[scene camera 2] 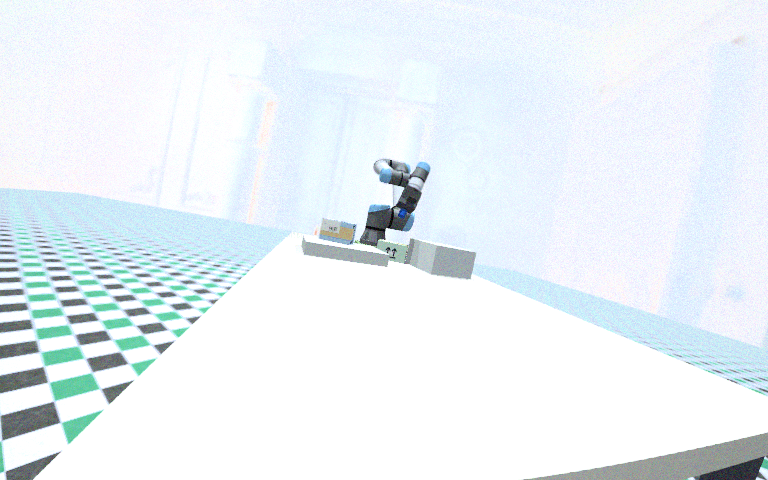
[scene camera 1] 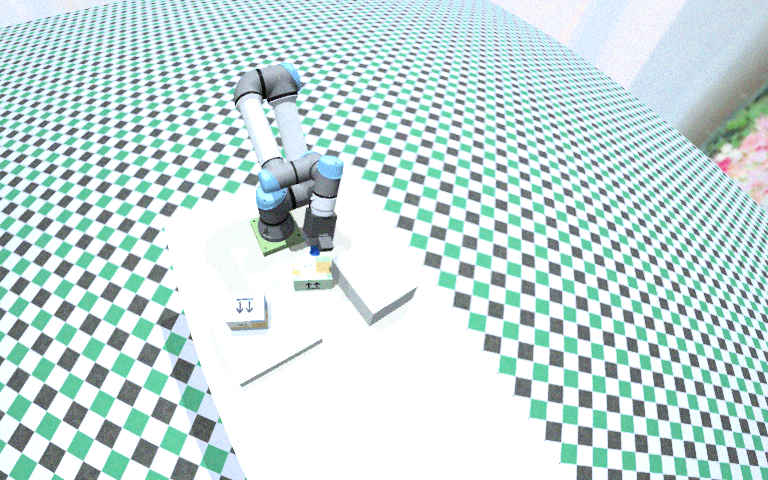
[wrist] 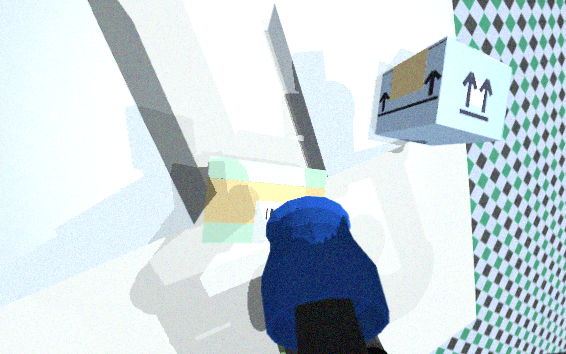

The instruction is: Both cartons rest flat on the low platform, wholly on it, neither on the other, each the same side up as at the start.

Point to a low white platform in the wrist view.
332, 65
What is the suction cup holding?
Nothing.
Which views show the low white platform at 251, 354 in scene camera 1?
Scene camera 2, scene camera 1 and the wrist view: all of them.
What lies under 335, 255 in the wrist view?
The suction cup.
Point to a low white platform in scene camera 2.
At 313, 246
